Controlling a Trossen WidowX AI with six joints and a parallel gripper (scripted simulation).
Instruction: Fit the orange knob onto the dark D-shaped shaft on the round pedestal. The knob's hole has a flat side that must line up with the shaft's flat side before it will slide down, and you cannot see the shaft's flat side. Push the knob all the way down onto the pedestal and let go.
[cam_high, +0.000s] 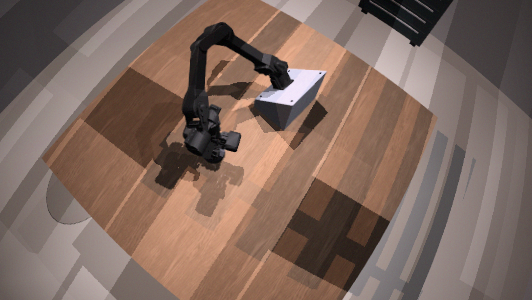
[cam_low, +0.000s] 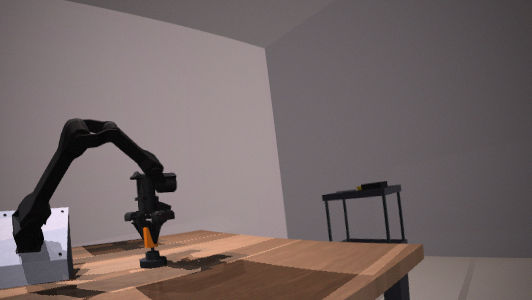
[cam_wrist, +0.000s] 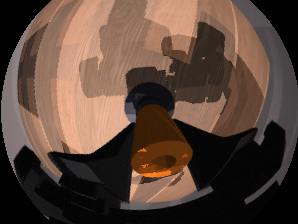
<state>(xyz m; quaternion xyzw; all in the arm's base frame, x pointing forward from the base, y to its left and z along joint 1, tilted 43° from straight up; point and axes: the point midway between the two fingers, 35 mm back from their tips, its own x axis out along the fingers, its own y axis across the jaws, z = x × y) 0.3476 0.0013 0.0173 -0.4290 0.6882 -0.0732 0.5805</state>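
The orange knob lies 2 cm above my gripper tip. The rest, counted from my gripper tip: round pedestal 4 cm below.
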